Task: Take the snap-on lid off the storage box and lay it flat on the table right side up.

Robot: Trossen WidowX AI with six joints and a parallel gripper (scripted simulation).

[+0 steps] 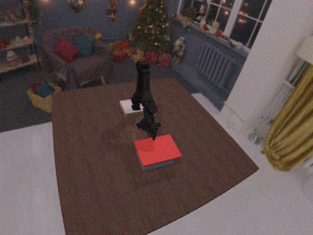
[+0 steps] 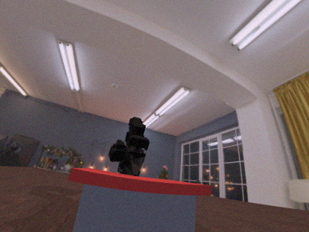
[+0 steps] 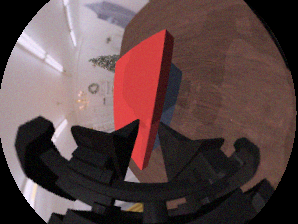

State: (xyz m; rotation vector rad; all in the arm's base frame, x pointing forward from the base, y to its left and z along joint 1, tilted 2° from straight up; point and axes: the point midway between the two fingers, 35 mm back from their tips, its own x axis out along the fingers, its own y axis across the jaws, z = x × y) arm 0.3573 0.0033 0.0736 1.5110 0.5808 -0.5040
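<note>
My gripper tip is 80 mm short of the red lid. The rest, counted from my gripper tip: blue storage box: 80 mm ahead, 40 mm below.
</note>
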